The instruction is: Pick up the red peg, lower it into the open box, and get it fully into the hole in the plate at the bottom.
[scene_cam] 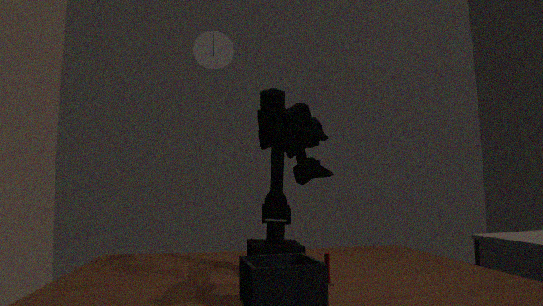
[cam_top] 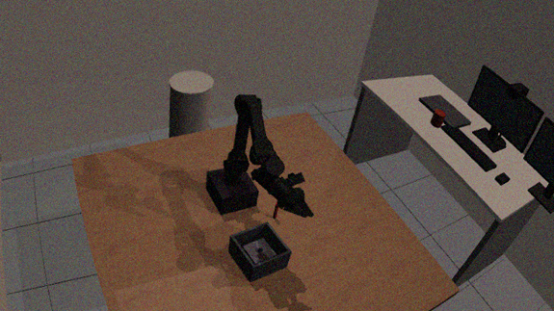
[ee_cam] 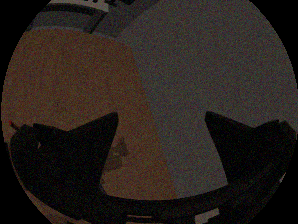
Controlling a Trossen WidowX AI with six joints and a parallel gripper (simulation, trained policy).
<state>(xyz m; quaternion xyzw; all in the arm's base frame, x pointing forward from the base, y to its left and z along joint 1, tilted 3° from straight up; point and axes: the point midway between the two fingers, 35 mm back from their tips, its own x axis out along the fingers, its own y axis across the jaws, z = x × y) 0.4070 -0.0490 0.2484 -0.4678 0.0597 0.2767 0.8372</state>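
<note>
The red peg lies 280 mm below my gripper tip, 260 mm behind it and 120 mm to the left of it. Round my gripper tip: grey plate 270 mm below, 110 mm behind, 70 mm to the right; dark box 290 mm below, 110 mm behind, 70 mm to the right.
</note>
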